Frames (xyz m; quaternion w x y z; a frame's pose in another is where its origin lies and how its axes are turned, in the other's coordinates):
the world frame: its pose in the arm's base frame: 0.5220 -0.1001 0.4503 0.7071 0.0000 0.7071 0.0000
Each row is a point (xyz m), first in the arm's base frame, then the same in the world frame.
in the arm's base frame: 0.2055 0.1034 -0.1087
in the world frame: 0.5590 0.2035 -0.3165
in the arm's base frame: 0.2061 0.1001 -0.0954
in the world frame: 0.5457 0.2002 -0.3159
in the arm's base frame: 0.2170 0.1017 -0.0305
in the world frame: 0.4808 0.2018 -0.3050
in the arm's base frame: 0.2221 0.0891 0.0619
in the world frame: 0.3884 0.1892 -0.2999
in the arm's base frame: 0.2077 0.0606 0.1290
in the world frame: 0.3213 0.1607 -0.3143
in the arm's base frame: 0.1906 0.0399 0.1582
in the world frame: 0.2921 0.1400 -0.3314
